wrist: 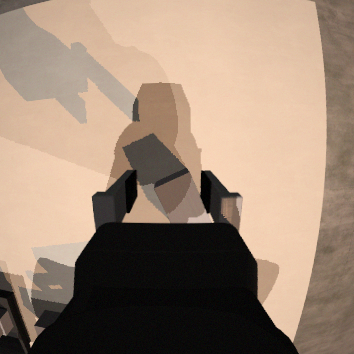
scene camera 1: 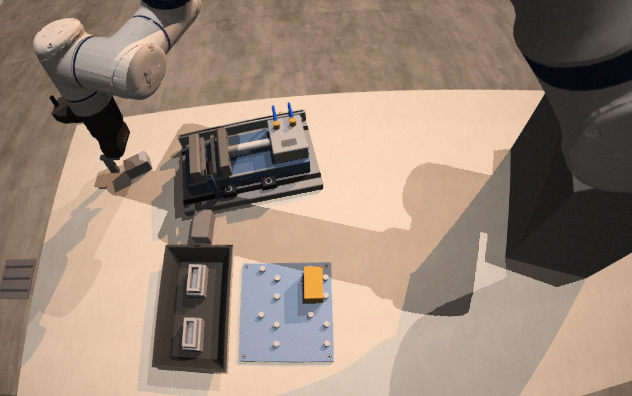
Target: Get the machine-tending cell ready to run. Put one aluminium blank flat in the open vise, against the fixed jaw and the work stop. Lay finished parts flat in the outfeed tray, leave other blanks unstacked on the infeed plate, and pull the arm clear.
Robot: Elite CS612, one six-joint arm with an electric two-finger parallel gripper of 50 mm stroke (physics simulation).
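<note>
My gripper is open and empty, low over the table left of the vise. A grey aluminium blank is beside the fingers in the scene view; in the wrist view it shows skewed beyond and between them, partly hidden by the gripper body. Another grey blank is between the vise base and the outfeed tray. The vise jaws stand apart with a dark narrow piece between them; no blank shows there. Two finished parts with recessed tops lie apart in the tray.
The blue infeed plate, with several pale pegs, is right of the tray. An orange block is at its upper right. Two blue-tipped fittings rise from the vise's rear. A large dark pedestal and robot body occupy the right side.
</note>
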